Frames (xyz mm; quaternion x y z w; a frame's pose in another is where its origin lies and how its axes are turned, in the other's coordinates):
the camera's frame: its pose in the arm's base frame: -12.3 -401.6 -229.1 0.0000 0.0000 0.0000 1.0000
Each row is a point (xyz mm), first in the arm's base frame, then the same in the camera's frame.
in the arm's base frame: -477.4 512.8 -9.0
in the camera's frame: -465.1 914.4 220.1
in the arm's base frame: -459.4 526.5 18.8
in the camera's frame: -447.1 928.1 247.9
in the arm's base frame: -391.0 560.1 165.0
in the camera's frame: -378.7 961.7 394.1
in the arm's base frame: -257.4 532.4 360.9
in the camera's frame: -245.1 934.0 590.0
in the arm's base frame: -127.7 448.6 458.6
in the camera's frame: -115.4 850.2 687.7
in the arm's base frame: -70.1 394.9 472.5
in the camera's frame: -57.8 796.5 701.6
